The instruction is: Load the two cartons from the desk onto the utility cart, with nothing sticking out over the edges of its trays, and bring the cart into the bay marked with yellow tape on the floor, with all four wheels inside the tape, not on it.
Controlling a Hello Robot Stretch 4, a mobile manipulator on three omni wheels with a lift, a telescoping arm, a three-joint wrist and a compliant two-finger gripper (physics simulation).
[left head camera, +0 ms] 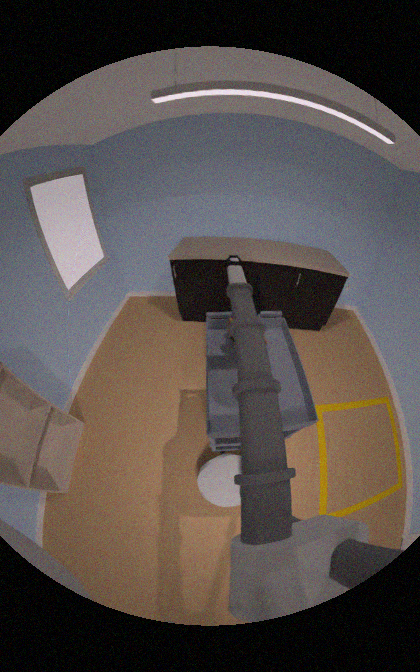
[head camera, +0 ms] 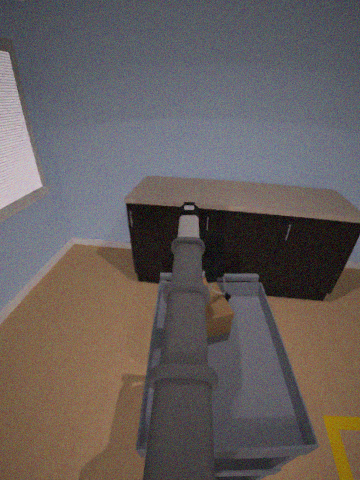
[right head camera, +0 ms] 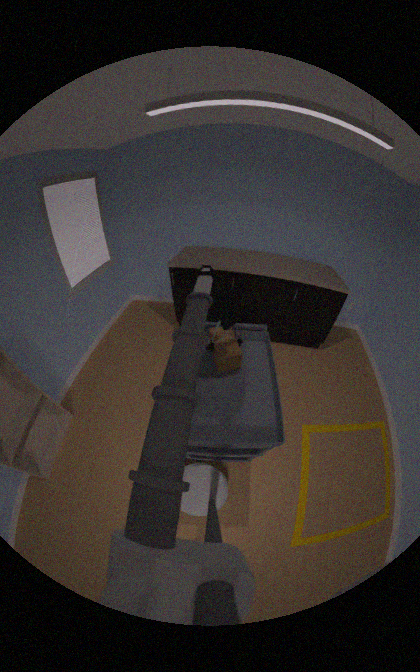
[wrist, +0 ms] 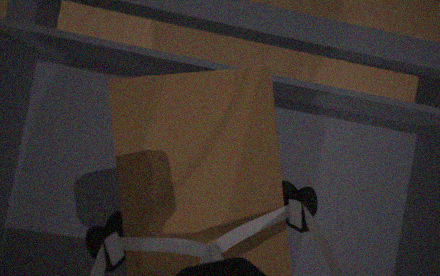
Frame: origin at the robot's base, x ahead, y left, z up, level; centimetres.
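Where they show: gripper, between the fingertips: (head camera: 208,305) (wrist: 205,212).
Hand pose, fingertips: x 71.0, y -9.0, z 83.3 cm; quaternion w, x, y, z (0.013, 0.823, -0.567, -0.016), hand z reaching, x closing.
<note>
After its pixels a point has its place.
A brown carton (head camera: 219,325) {z 82.8, x 62.0, y -12.5 cm} (right head camera: 228,360) (wrist: 200,125) {z 87.7, x 78.3, y -7.0 cm} is at the cabinet end of the grey utility cart (head camera: 257,390) {z 76.7, x 41.2, y -23.7 cm} (left head camera: 287,390) (right head camera: 257,390) (wrist: 350,175) {z 76.7, x 76.6, y -25.6 cm}, over its upper tray. My gripper (right head camera: 225,344) (wrist: 205,212) {z 83.3, x 71.0, y -9.0 cm} is shut on the carton, one finger pad against each long side. In the wrist view the carton's far end overlaps the tray's end wall; whether its underside touches the tray is hidden. A second carton does not show. The yellow-taped bay (head camera: 339,450) {z -2.6, x 38.8, y -89.2 cm} (left head camera: 323,460) (right head camera: 303,480) lies on the floor right of the cart, and the cart stands outside it.
A dark cabinet with a beige top (head camera: 240,195) {z 88.4, x 179.1, y -40.2 cm} (left head camera: 290,257) (right head camera: 280,270) stands against the wall beyond the cart. A tan piece of furniture (left head camera: 30,440) (right head camera: 25,435) is at the left. A round white disc (left head camera: 219,480) (right head camera: 202,490) is near the cart's close end. My arm hides part of the cart.
</note>
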